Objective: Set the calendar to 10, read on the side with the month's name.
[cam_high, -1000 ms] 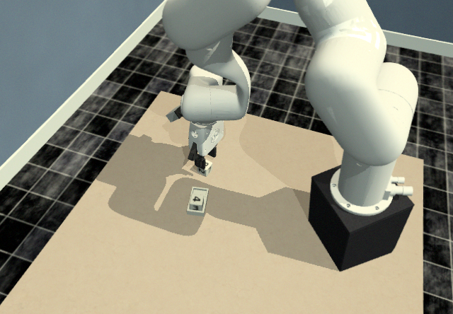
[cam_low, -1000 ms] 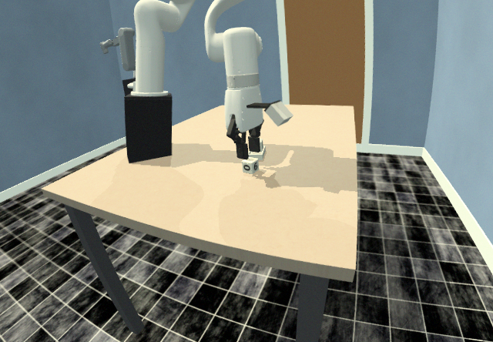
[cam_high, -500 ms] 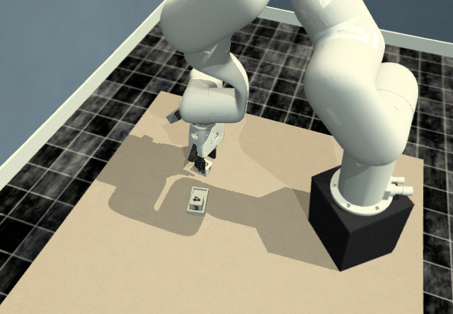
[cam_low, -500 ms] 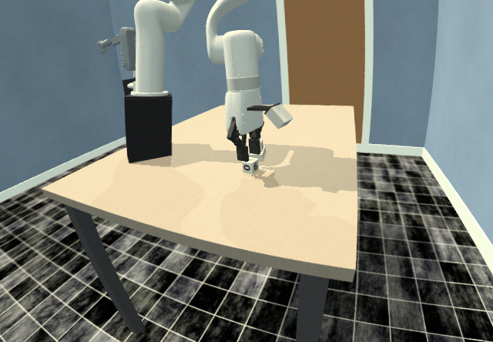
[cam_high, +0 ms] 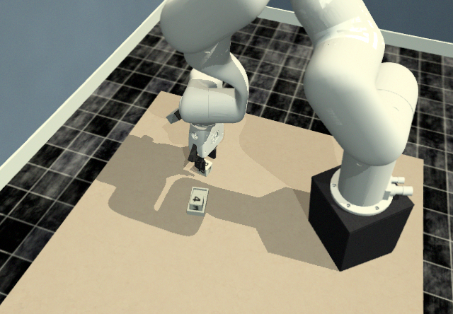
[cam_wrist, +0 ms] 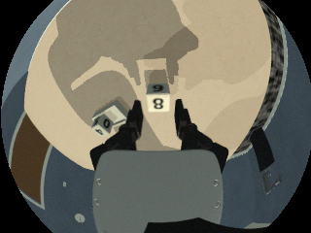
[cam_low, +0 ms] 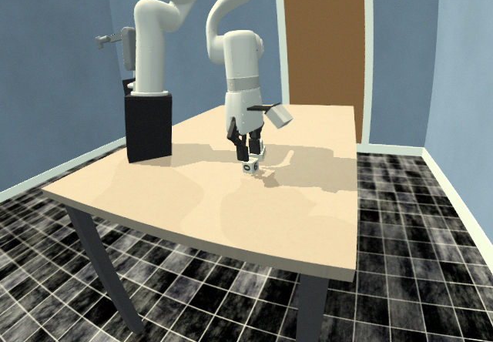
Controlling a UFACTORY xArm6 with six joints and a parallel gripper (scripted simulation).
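Right now the white cube is 4 cm below my hand. The rest, counted from my hand: tray 11 cm to the left, 5 cm below, 1 cm behind.
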